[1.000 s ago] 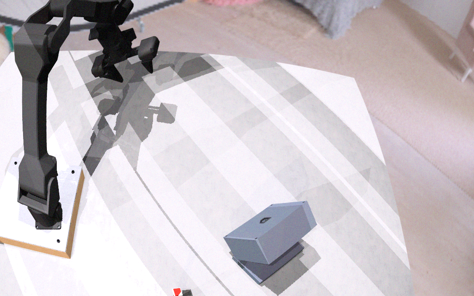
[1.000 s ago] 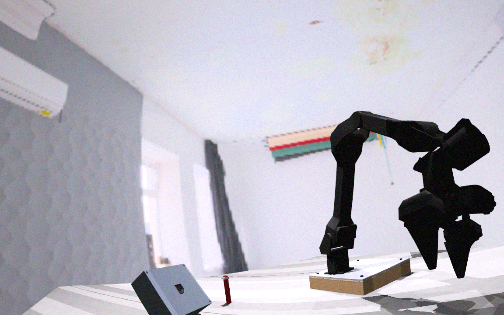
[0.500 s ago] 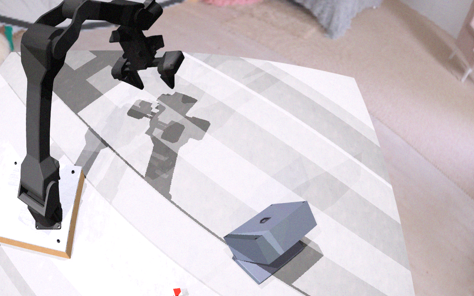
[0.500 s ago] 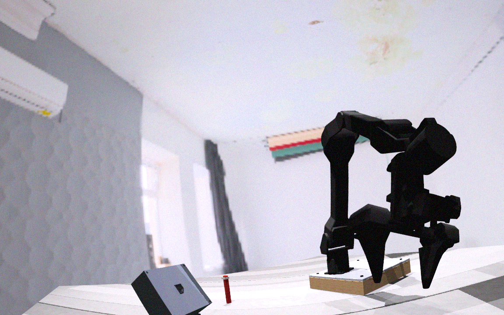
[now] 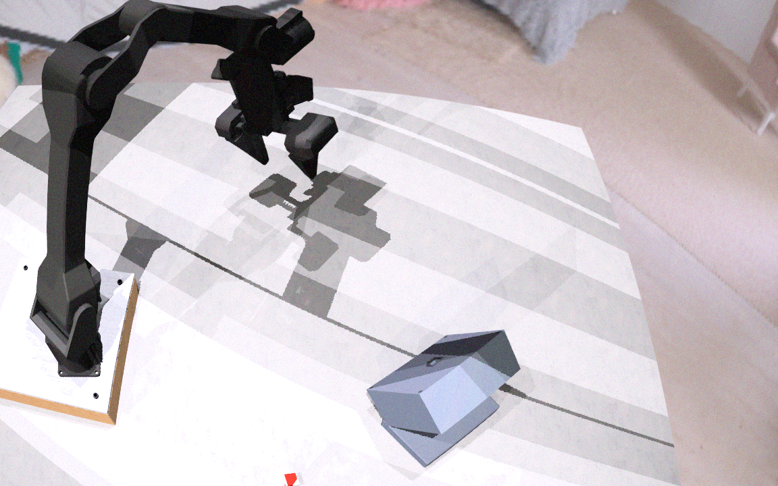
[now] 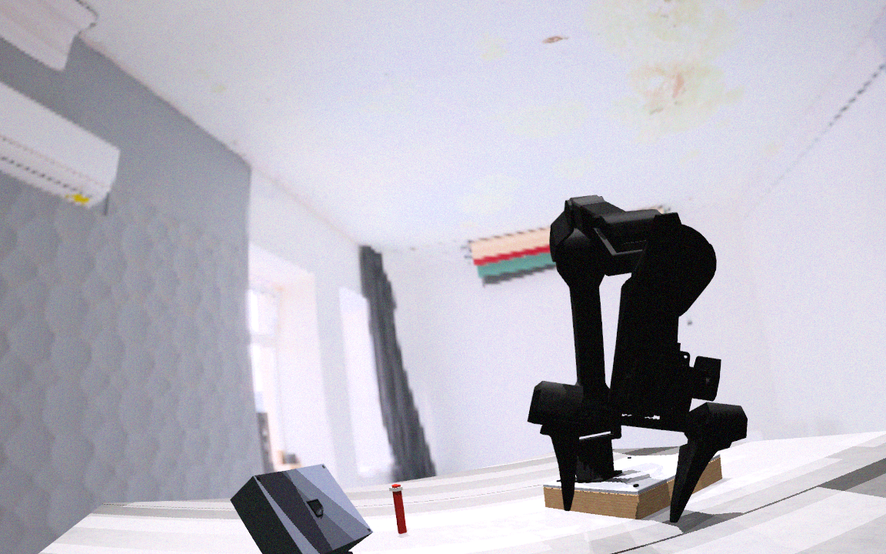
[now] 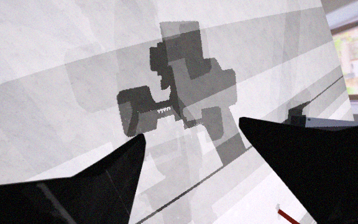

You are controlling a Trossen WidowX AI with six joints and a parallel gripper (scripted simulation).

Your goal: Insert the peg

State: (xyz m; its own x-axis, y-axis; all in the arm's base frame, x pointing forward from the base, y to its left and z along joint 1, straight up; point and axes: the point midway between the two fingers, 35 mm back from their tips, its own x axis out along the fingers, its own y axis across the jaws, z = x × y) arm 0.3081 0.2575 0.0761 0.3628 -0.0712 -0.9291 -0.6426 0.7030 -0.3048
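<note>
My gripper tip is now 440 mm to the left of the red peg, 60 mm past it and 30 mm above it. Also, from my gripper tip: grey-blue sloped panel: 340 mm to the right, 130 mm ahead, 10 mm below.
</note>
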